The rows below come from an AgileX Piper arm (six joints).
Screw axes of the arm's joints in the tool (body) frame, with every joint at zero. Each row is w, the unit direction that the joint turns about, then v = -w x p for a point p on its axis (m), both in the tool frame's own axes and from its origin. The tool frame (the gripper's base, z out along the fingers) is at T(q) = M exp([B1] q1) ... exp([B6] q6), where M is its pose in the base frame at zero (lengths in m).
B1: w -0.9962 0 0.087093 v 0.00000 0.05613 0.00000
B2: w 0 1 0 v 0.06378 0.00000 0.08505
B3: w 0 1 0 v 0.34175 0.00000 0.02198
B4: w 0 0 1 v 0.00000 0.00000 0.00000
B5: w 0 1 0 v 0.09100 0.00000 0.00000
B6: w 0 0 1 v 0.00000 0.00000 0.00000
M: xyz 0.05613 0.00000 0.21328 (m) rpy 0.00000 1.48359 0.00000 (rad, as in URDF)
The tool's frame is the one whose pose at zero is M.
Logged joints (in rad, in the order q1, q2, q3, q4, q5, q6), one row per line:
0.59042 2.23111 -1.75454 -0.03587 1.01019 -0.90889
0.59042 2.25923 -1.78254 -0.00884 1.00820 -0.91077
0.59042 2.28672 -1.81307 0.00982 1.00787 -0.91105
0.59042 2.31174 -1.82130 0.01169 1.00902 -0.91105
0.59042 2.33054 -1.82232 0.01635 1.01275 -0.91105
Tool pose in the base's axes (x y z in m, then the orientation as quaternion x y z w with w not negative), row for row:
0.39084 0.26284 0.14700 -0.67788 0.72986 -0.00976 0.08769
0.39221 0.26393 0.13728 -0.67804 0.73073 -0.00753 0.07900
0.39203 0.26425 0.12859 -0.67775 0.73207 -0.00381 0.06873
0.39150 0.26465 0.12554 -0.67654 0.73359 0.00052 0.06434
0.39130 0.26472 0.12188 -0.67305 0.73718 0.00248 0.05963
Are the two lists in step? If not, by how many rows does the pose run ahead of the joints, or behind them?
The pose runs 2 rows ahead of the joints: the pose in row i belongs to the joints in row i + 2.
